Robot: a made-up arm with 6 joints. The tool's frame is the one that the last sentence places. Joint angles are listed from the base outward.
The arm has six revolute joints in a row. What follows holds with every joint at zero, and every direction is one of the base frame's.
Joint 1 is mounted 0.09 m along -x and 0.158 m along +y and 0.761 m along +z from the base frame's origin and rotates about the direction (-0.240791, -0.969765, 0.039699).
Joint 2 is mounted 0.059 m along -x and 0.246 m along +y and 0.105 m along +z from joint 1 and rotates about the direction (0.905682, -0.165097, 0.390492).
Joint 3 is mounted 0.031 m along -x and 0.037 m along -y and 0.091 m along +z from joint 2 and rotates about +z.
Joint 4 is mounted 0.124 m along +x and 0.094 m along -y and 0.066 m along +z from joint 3 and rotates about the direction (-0.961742, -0.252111, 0.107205).
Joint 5 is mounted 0.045 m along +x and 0.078 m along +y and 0.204 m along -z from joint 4 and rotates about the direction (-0.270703, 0.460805, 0.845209).
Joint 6 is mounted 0.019 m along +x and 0.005 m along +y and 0.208 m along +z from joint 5 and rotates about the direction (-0.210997, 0.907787, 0.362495).
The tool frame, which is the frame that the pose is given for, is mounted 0.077 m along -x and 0.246 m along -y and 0.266 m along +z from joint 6; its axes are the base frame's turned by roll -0.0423, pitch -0.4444 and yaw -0.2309 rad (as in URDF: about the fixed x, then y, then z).
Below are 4 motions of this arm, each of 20 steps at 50 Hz.
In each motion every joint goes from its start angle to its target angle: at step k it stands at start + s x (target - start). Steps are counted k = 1, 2, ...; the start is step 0. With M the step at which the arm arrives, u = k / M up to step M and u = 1 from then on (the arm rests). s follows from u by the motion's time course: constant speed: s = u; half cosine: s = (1 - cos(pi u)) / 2; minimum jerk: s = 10 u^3 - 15 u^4 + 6 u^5.
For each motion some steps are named. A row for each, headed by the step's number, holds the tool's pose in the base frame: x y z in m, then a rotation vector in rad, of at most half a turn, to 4 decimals.
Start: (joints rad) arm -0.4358 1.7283 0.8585 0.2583 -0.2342 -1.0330
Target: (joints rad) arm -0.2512 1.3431 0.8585 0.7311 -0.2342 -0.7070
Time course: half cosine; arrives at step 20
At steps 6, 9, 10, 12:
6: -0.0153 0.2822 0.6086 2.1224 -1.1378 -0.9655
9: -0.0059 0.2326 0.6203 1.9840 -1.2861 -0.8178
10: -0.0038 0.2148 0.6270 1.9309 -1.3367 -0.7646
12: -0.0019 0.1802 0.6440 1.8215 -1.4319 -0.6603

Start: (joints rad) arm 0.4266 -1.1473 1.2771 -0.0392 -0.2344 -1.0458
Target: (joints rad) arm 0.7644 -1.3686 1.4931 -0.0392 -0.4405 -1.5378
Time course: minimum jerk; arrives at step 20
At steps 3, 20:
3: -0.2735 0.3987 1.0792 -0.3662 -1.2192 0.1529
20: -0.3766 0.3482 0.8204 -0.2792 -1.9154 0.0452

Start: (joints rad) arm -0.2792 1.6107 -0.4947 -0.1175 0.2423 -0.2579
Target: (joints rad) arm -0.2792 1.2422 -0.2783 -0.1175 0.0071 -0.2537
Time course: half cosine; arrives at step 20
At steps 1, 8, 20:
1: 0.0300 0.0265 0.5527 1.5154 0.0219 -0.5210
8: 0.0041 -0.0096 0.6023 1.4076 -0.0227 -0.5677
20: -0.0441 -0.0557 0.7059 1.2032 -0.1098 -0.6425

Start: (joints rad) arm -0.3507 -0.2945 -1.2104 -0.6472 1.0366 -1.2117
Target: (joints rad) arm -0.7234 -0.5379 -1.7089 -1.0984 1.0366 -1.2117
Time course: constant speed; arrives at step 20
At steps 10, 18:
10: -0.2585 0.2227 1.1996 -0.2604 -1.1984 -1.4187
18: -0.2235 0.2832 1.2109 -0.3972 -1.3647 -1.4538

